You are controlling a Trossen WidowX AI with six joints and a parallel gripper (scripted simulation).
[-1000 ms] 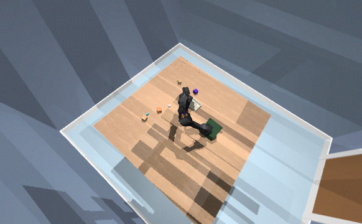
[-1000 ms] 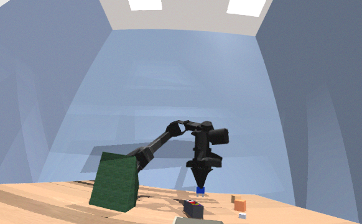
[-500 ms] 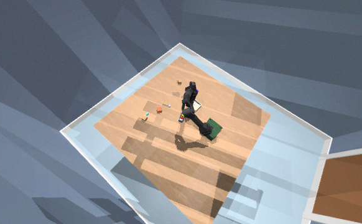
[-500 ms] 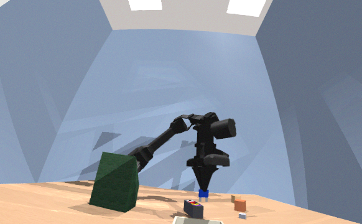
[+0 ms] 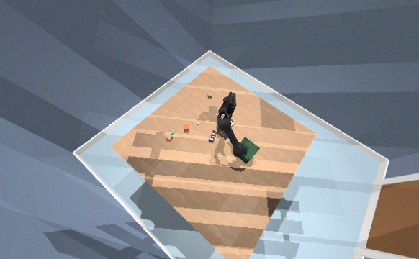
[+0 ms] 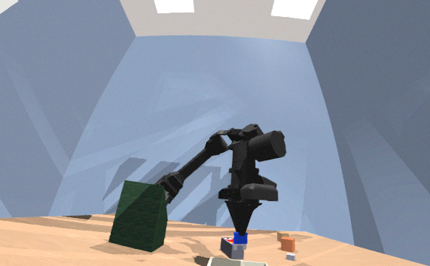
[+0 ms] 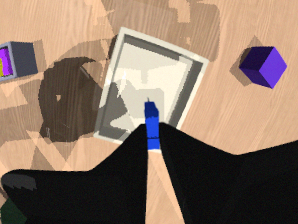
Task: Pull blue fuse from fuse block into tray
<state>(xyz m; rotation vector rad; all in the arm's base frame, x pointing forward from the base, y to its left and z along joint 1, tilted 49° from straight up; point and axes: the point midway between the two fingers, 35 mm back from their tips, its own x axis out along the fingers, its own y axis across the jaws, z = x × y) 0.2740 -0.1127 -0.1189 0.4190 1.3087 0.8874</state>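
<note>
My gripper tip is 9 cm above the white tray. Round my gripper tip: purple cube (14 cm to the right, 9 cm ahead, 7 cm below); then small grey block (19 cm to the left, 18 cm ahead, 9 cm below); then blue fuse (1 cm below).
</note>
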